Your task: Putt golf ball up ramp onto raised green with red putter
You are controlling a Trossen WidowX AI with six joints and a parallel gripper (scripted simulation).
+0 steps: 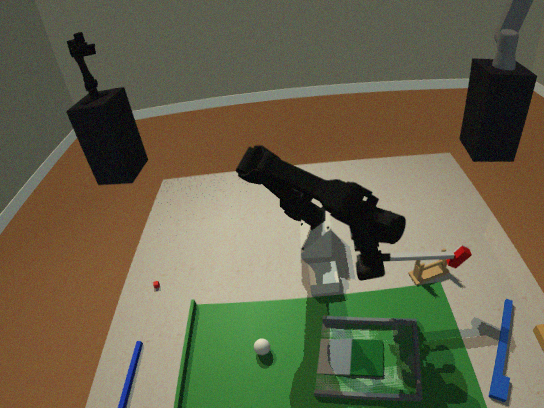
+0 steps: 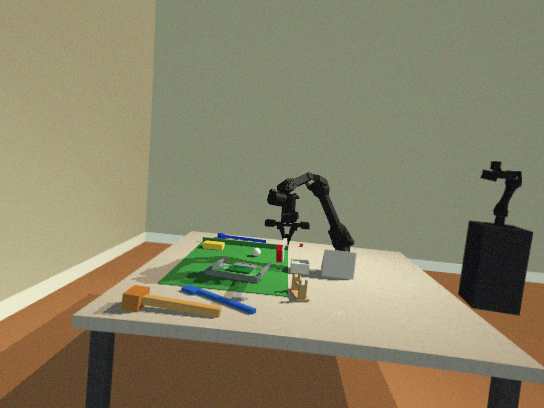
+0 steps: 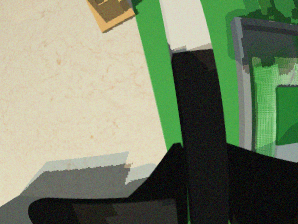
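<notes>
Now: the red putter 11 cm to the left of my gripper tip, 2 cm above it and 1 cm behind it. Also, from my gripper tip: green mat: 23 cm ahead, 14 cm below, 12 cm to the right; wooden stand: 19 cm to the left, 11 cm below, 8 cm behind; white golf ball: 28 cm to the right, 17 cm ahead, 12 cm below.
</notes>
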